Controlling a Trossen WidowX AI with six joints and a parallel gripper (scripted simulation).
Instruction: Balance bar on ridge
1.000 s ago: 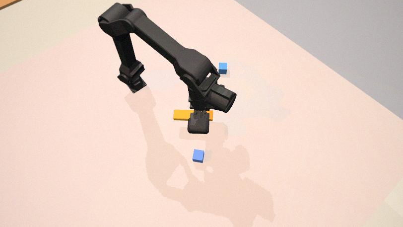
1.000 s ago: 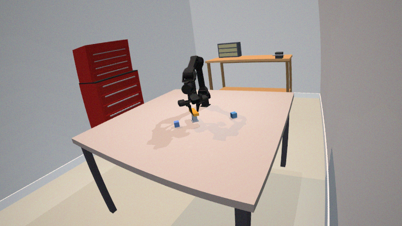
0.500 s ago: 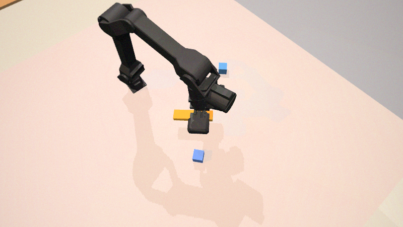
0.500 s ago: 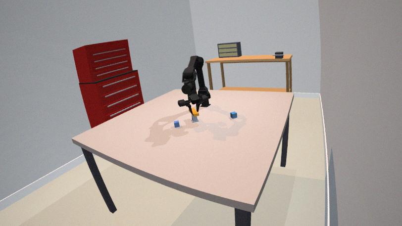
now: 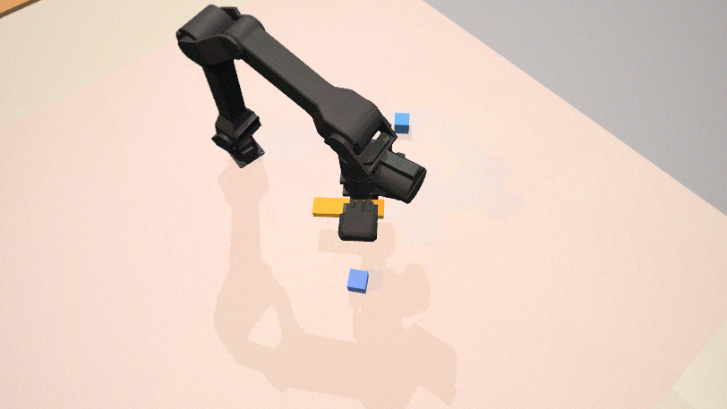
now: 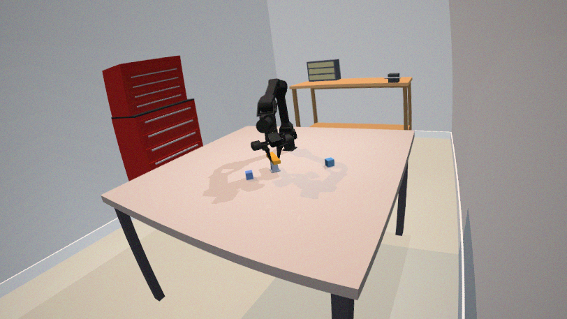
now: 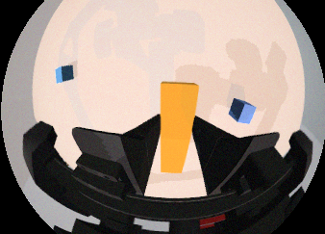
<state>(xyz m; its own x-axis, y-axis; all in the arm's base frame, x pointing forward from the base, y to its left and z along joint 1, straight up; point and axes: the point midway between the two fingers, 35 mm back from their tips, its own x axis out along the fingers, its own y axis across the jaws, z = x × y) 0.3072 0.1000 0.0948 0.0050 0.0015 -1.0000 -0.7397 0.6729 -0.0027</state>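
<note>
Now: gripper tip 2 cm to the left of the bar and 2 cm past it.
</note>
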